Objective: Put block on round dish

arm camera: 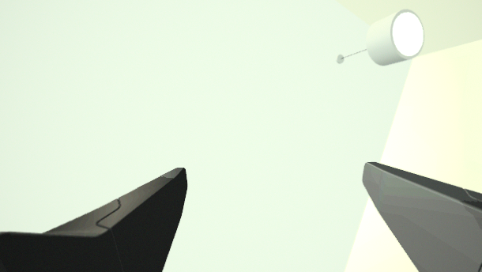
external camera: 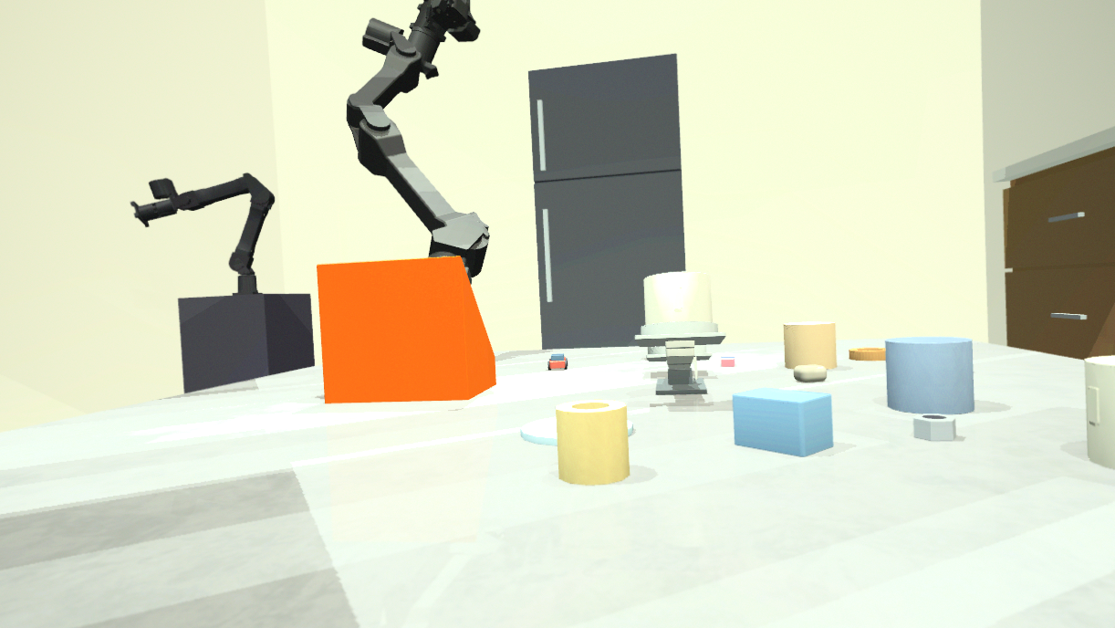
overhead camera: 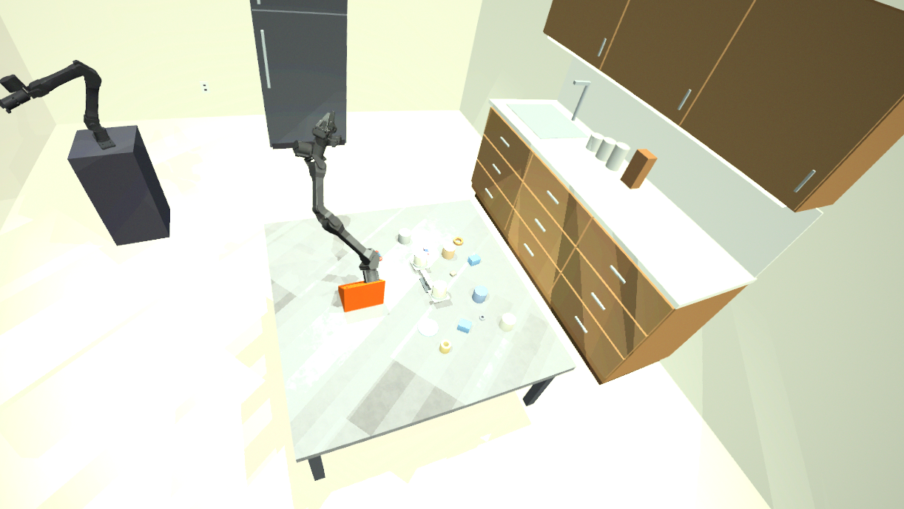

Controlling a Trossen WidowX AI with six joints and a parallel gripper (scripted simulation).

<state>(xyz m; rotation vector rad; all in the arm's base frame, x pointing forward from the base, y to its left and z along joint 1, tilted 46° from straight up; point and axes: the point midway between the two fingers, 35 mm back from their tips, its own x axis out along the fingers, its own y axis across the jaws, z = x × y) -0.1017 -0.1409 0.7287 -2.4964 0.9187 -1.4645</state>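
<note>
My gripper tip is now 730 mm above the pale block, 380 mm short of it and 300 mm to the left of it. Round my gripper tip: tan cylinder (740 mm below, 570 mm ahead, 250 mm to the right); pink-blue block (770 mm below, 460 mm ahead, 210 mm to the right); balance (730 mm below, 440 mm to the right, 380 mm ahead).
</note>
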